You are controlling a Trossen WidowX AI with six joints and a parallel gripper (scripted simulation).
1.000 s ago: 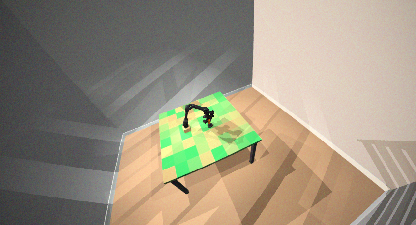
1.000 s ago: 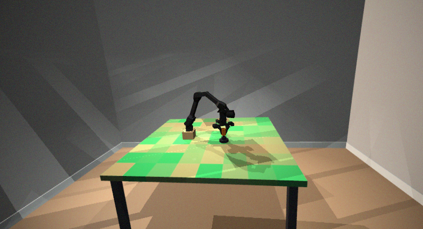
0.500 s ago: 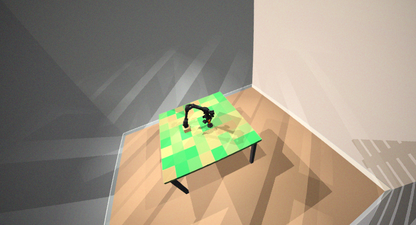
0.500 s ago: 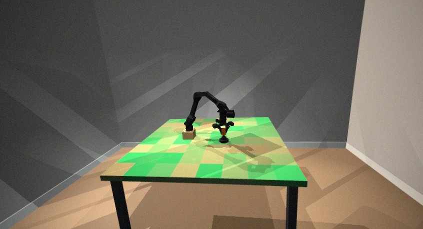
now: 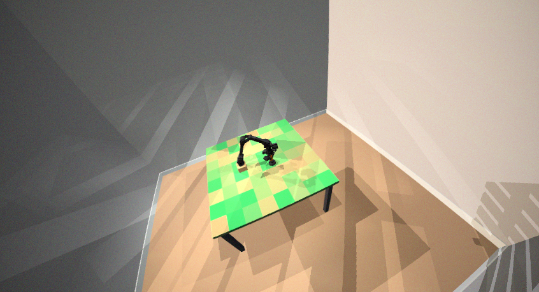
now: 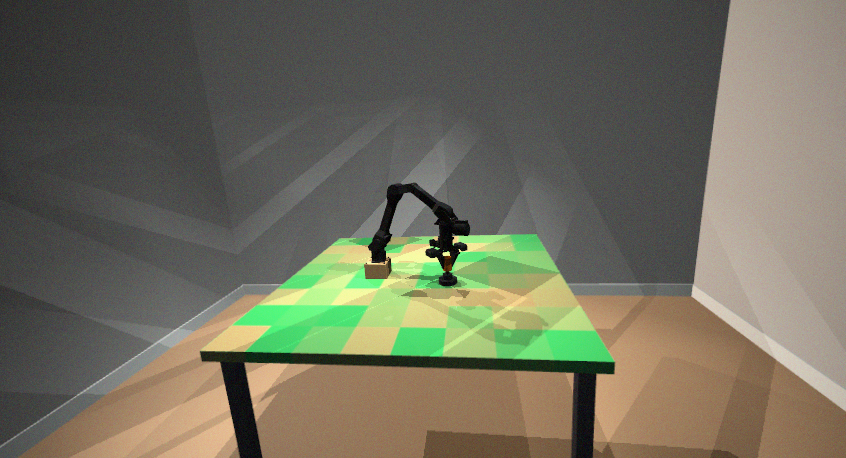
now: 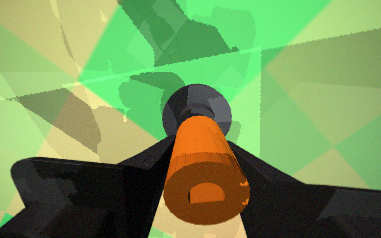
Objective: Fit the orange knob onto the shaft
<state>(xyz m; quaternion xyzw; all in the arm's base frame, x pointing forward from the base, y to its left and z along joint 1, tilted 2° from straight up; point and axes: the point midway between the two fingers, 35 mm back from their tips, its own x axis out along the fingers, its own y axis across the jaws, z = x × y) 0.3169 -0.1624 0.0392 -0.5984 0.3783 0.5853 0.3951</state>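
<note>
Now: gripper tip 2 cm below the orange knob. From my gripper tip the other things lie so: round pedestal (4 cm below).
</note>
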